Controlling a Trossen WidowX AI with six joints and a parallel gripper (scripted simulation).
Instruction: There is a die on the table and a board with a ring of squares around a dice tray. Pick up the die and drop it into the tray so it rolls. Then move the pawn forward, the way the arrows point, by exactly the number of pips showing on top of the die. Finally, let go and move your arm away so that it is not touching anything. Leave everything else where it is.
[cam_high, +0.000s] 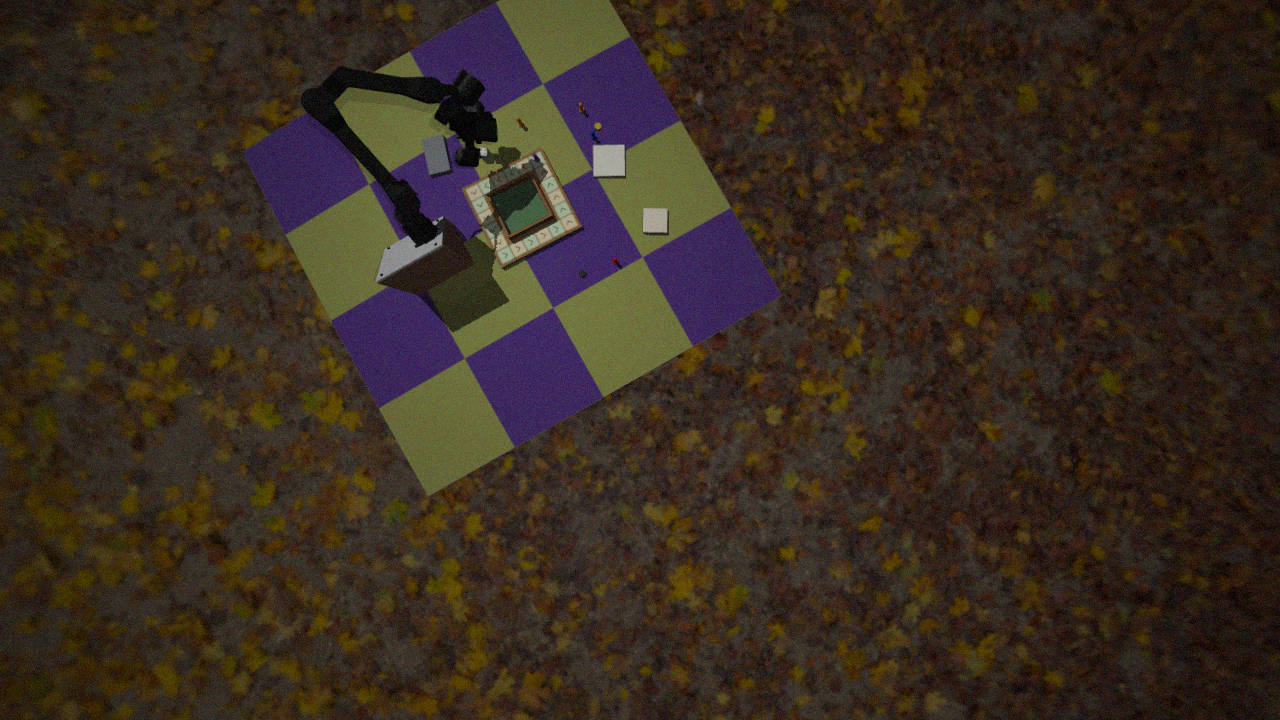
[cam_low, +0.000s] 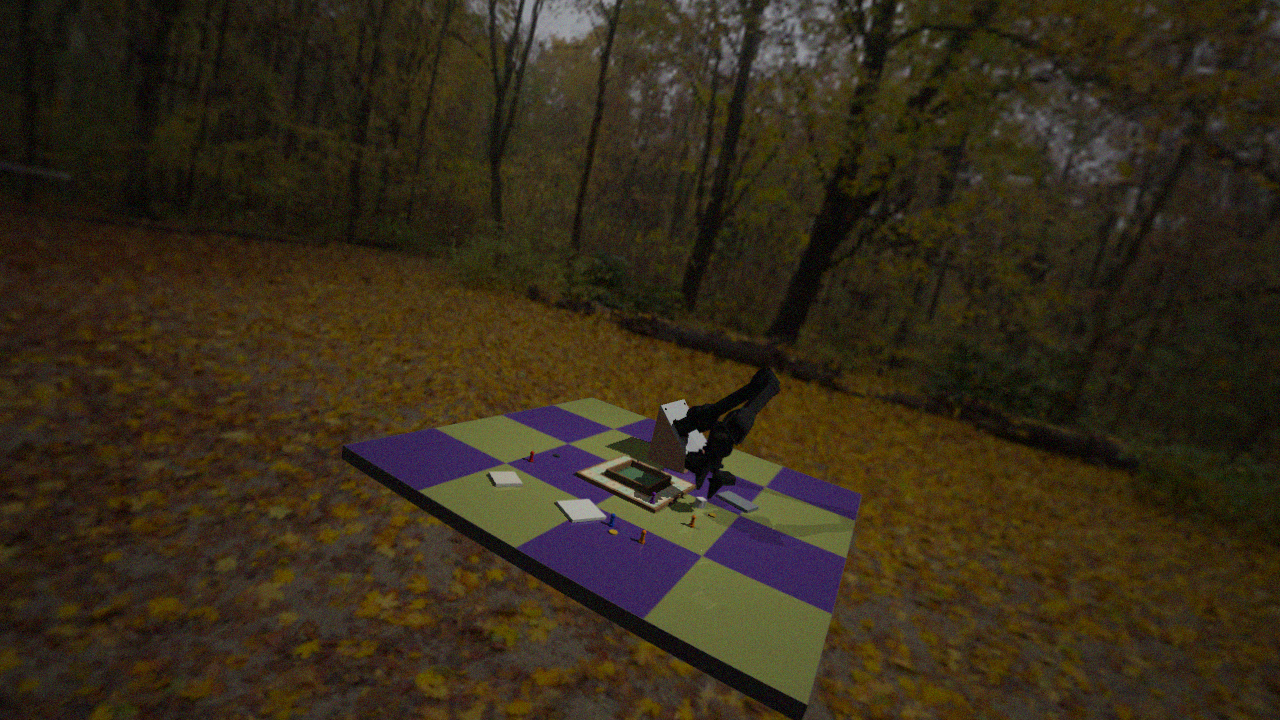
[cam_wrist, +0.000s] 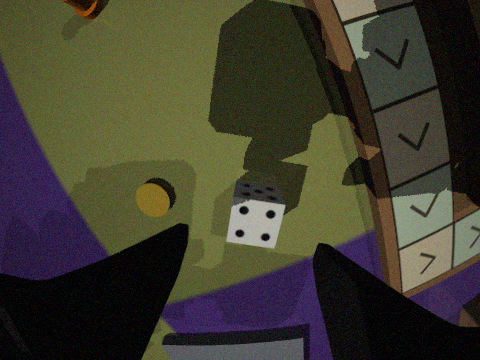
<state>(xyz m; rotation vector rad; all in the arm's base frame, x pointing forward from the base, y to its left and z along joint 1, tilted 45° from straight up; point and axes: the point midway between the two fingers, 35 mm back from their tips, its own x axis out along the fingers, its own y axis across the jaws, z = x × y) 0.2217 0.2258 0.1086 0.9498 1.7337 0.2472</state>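
The white die is 30 mm below my gripper tip. Also, from my gripper tip: grey card: 150 mm behind, 60 mm to the left, 40 mm below; then green dice tray: 40 mm ahead, 210 mm to the right, 30 mm below; then purple pawn: 150 mm ahead, 90 mm to the right, 10 mm below.
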